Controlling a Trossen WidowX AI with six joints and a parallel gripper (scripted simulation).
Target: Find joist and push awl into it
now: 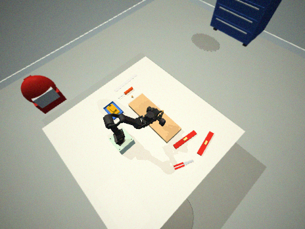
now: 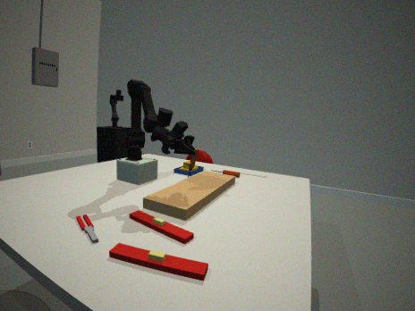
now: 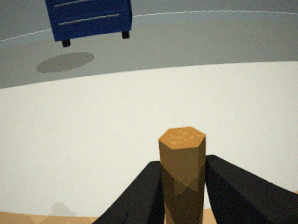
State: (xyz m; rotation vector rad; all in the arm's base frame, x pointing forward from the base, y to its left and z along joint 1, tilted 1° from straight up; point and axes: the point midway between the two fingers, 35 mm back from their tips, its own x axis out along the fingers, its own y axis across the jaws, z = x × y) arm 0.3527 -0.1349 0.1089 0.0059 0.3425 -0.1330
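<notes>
My gripper tip is now 50 mm above the awl and 20 mm past it. The rest, counted from my gripper tip: blue tray (450 mm to the left, 200 mm behind, 180 mm below); then yellow stud finder (460 mm to the left, 190 mm behind, 150 mm below); then orange-handled screwdriver (490 mm to the left, 180 mm below).
</notes>
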